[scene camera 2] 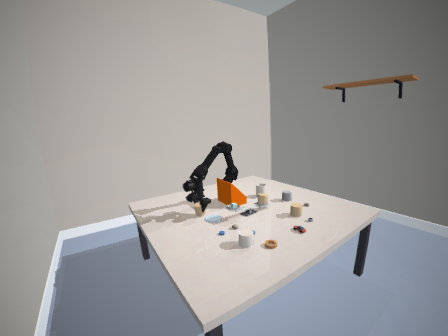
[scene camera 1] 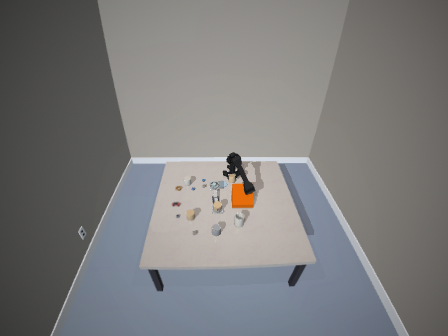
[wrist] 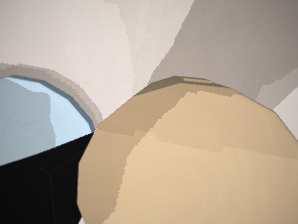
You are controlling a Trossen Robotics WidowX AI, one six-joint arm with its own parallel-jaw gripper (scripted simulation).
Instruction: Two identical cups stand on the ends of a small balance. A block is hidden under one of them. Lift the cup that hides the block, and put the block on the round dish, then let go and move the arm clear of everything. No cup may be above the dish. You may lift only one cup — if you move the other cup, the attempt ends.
The gripper holds a tan cup (wrist: 182, 142).
